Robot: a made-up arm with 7 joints.
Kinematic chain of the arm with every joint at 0, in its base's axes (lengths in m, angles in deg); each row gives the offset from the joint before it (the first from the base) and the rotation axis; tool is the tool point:
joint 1: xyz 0 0 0.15 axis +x
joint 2: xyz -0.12 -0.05 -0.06 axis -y
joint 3: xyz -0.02 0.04 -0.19 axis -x
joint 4: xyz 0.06 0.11 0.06 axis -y
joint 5: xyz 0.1 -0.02 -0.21 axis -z
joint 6: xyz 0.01 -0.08 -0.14 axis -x
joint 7: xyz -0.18 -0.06 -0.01 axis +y
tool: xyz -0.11 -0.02 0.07
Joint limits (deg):
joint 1: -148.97..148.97
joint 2: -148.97..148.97
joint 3: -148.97..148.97
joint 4: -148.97..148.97
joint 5: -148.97..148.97
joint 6: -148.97..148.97
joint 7: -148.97..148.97
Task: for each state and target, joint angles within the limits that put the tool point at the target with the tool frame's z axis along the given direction. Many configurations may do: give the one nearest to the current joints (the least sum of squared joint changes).
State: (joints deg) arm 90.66 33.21 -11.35 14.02 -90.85 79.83 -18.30
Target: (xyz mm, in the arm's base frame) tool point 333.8 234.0 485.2 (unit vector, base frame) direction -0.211 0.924 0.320
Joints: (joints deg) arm 139.49 21.41 -32.65 -10.31 -130.29 115.99 -19.05
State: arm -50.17 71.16 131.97 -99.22 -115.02 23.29 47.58
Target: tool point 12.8 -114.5 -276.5 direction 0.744 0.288 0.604
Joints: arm -11.09 69.07 108.27 -134.64 -142.39 25.96 63.12
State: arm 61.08 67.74 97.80 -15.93 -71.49 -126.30 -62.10
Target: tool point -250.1 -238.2 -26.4 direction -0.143 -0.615 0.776
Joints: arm 33.35 39.57 106.84 -27.27 -81.28 -94.42 -43.43
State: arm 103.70 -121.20 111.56 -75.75 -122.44 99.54 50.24
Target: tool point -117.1 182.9 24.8 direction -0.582 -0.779 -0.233
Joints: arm 124.00 -87.70 119.59 -33.82 -127.99 94.85 58.95
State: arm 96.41 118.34 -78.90 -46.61 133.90 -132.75 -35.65
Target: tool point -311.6 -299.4 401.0 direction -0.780 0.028 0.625
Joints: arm 124.45 104.89 -91.90 -16.64 131.20 -134.94 -38.57
